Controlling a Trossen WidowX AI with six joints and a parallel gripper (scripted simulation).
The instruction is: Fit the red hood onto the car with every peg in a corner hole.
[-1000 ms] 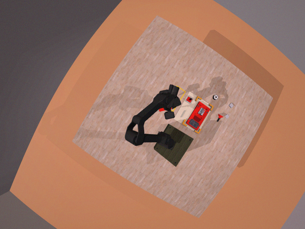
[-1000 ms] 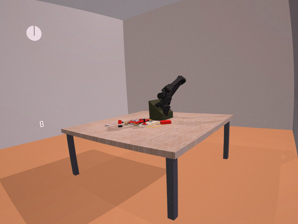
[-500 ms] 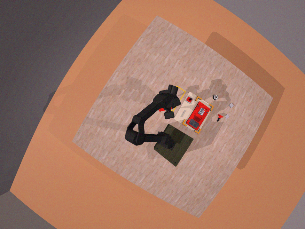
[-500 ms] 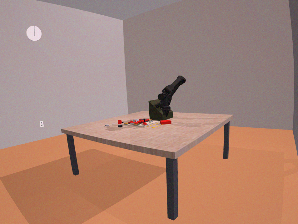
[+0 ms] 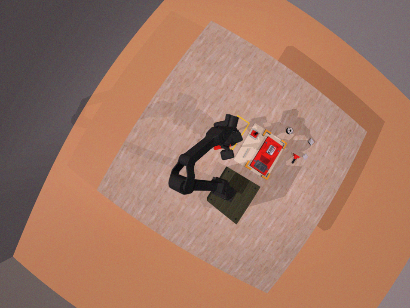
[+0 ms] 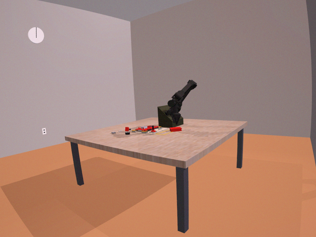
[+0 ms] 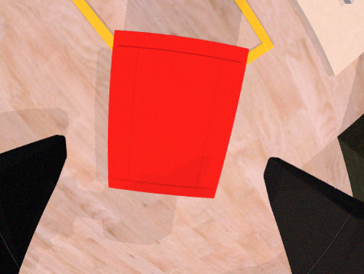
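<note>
My gripper tip is 50 mm above the red hood. Also, from my gripper tip: grey engine block: 90 mm ahead, 270 mm to the right, 40 mm below; then white wheel: 260 mm ahead, 330 mm to the right, 50 mm below.
</note>
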